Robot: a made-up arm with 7 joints.
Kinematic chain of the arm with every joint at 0, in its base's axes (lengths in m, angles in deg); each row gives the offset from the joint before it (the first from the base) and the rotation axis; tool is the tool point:
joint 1: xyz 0 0 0.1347 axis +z
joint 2: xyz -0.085 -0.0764 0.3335 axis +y
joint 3: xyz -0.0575 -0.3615 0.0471 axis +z
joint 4: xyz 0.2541 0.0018 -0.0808 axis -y
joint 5: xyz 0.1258 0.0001 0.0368 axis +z
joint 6: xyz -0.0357 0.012 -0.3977 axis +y
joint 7: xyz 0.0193 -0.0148 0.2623 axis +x
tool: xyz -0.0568 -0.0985 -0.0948
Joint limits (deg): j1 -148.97..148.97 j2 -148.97..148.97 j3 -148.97..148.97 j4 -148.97..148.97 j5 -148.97..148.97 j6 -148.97..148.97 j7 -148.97..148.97
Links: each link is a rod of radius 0.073 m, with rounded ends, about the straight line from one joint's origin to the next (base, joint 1, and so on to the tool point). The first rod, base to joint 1, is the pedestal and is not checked.
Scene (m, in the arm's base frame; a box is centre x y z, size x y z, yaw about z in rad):
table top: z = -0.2
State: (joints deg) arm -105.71 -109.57 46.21 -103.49 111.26 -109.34 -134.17
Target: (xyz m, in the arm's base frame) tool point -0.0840 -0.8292 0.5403
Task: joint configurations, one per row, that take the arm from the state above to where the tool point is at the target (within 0.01 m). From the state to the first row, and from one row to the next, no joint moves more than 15 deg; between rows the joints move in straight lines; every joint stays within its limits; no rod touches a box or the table.
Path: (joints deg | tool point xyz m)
1: -91.00 -104.60 47.09 -95.73 119.30 -107.48 -131.54 | -0.8924 -0.2019 0.5442
2: -76.29 -99.64 47.98 -87.97 127.34 -105.62 -128.91 | -0.7193 -0.5284 0.5593
3: -61.58 -94.67 48.86 -80.21 135.38 -103.76 -126.28 | -0.4306 -0.7505 0.5577
4: -46.87 -89.70 49.74 -72.44 143.43 -101.90 -123.65 | -0.0839 -0.8292 0.5403

